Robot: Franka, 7 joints.
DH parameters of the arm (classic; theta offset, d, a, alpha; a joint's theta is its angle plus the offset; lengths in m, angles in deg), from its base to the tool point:
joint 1: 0 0.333 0 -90
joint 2: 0 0 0 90
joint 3: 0 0.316 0.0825 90
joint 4: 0 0 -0.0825 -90
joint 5: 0 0.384 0 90
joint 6: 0 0 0.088 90
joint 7: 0 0.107 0 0
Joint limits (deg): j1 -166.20..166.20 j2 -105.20..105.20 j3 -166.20..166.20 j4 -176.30..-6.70 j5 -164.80..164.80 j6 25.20..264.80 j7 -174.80..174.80
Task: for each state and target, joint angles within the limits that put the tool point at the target. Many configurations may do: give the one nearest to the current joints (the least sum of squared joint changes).
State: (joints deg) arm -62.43 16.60 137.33 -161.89 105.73 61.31 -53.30
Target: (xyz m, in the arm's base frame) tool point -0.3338 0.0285 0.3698
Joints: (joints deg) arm -14.65 13.41 166.20 -163.00 101.60 60.00 -53.30
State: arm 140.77 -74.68 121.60 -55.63 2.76 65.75 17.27
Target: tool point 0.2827 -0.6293 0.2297
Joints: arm 146.30 -74.46 123.89 -52.18 3.50 66.73 17.27
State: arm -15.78 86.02 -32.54 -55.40 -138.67 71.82 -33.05
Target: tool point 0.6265 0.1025 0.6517
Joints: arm 14.65 67.85 -36.86 -14.97 -142.82 37.40 -33.05
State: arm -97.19 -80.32 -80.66 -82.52 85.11 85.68 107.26
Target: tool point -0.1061 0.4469 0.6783
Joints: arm -127.81 -94.40 -59.15 -104.35 75.51 62.82 107.26
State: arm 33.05 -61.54 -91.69 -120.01 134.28 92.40 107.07
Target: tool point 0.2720 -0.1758 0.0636
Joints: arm 53.31 -75.09 -134.91 -156.13 137.18 110.11 107.07
